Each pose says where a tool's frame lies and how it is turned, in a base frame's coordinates. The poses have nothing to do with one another.
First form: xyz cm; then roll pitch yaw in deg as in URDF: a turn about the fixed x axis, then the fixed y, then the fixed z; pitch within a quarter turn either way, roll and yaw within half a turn.
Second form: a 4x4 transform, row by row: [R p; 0 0 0 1], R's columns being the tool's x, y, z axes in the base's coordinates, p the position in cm. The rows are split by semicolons. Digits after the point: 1 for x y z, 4 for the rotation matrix.
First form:
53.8 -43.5 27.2 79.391 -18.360 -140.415
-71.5 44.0 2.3 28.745 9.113 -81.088
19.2 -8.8 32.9 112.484 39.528 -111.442
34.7 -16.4 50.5 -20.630 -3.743 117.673
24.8 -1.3 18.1 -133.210 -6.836 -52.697
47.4 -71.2 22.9 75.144 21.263 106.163
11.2 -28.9 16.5 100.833 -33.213 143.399
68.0 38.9 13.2 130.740 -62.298 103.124
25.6 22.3 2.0 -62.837 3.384 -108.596
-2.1 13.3 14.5 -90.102 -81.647 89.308
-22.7 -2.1 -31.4 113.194 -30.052 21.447
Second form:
-0.7314 0.3559 -0.5816 53.8; -0.6048 0.0554 0.7945 -43.5; 0.3150 0.9329 0.1747 27.2; 0 0 0 1
0.1530 0.8780 -0.4536 -71.5; -0.9755 0.0606 -0.2117 44.0; -0.1584 0.4748 0.8657 2.3; 0 0 0 1
-0.2820 -0.5709 -0.7711 19.2; -0.7179 -0.4076 0.5643 -8.8; -0.6365 0.7127 -0.2950 32.9; 0 0 0 1
-0.4634 -0.8395 -0.2837 34.7; 0.8837 -0.4143 -0.2177 -16.4; 0.0653 -0.3516 0.9339 50.5; 0 0 0 1
0.6017 -0.4920 0.6291 24.8; -0.7898 -0.4839 0.3769 -1.3; 0.1190 -0.7237 -0.6798 18.1; 0 0 0 1
-0.2594 -0.3438 0.9025 47.4; 0.8951 0.2653 0.3584 -71.2; -0.3626 0.9008 0.2389 22.9; 0 0 0 1
-0.6717 0.5440 0.5030 11.2; 0.4988 -0.1699 0.8499 -28.9; 0.5478 0.8217 -0.1572 16.5; 0 0 0 1
-0.1056 0.7879 0.6067 68.0; 0.4527 -0.5051 0.7348 38.9; 0.8854 0.3522 -0.3034 13.2; 0 0 0 1
-0.3183 0.4494 0.8347 25.6; -0.9461 -0.0958 -0.3093 22.3; -0.0590 -0.8882 0.4557 2.0; 0 0 0 1
0.0018 0.0137 -0.9999 -2.1; 0.1453 0.9893 0.0138 13.3; 0.9894 -0.1453 -0.0003 14.5; 0 0 0 1
0.8056 -0.2844 0.5197 -22.7; 0.3165 -0.5349 -0.7834 -2.1; 0.5008 0.7956 -0.3409 -31.4; 0 0 0 1

